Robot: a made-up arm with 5 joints. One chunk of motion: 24 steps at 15 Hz.
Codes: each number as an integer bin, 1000 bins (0 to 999) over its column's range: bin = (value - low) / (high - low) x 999, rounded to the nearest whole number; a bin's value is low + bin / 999 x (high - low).
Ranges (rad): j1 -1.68..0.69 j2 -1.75..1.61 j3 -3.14..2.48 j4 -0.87..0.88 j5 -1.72..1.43
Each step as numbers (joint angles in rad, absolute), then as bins.
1 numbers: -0.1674 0.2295 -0.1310 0.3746 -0.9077
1 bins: 638 589 535 710 258
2 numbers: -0.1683 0.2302 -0.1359 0.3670 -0.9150
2 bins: 637 589 534 706 255
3 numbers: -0.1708 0.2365 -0.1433 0.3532 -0.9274
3 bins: 636 591 533 698 251
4 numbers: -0.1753 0.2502 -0.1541 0.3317 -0.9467
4 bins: 634 595 531 686 245
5 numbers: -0.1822 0.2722 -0.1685 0.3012 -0.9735
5 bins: 631 601 528 669 237
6 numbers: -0.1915 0.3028 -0.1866 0.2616 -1.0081
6 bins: 627 610 525 646 226
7 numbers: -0.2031 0.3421 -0.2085 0.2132 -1.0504
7 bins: 623 622 521 618 212
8 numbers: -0.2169 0.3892 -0.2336 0.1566 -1.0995
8 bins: 617 636 517 586 197
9 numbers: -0.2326 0.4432 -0.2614 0.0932 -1.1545
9 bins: 610 652 512 550 179
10 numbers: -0.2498 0.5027 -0.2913 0.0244 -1.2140
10 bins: 603 670 506 511 160
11 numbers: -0.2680 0.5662 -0.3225 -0.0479 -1.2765
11 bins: 595 689 501 469 141
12 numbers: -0.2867 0.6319 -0.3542 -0.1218 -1.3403
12 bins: 587 708 495 427 120
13 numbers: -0.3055 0.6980 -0.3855 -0.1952 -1.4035
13 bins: 579 728 490 385 100
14 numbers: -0.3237 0.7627 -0.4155 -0.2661 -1.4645
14 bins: 572 747 484 345 81
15 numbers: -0.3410 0.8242 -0.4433 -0.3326 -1.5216
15 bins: 564 765 479 307 63
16 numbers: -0.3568 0.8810 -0.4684 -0.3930 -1.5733
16 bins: 558 782 475 272 47
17 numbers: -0.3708 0.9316 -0.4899 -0.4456 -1.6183
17 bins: 552 797 471 242 32
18 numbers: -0.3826 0.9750 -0.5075 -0.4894 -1.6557
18 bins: 547 810 468 217 20
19 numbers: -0.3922 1.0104 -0.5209 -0.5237 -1.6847
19 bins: 543 821 466 198 11
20 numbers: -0.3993 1.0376 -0.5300 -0.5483 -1.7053
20 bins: 540 829 464 184 5
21 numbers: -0.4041 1.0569 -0.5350 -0.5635 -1.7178
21 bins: 538 835 463 175 1
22 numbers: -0.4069 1.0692 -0.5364 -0.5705 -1.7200
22 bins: 537 838 463 171 0
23 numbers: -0.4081 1.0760 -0.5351 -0.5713 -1.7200
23 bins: 536 840 463 171 0
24 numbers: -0.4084 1.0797 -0.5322 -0.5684 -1.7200
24 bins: 536 841 464 172 0
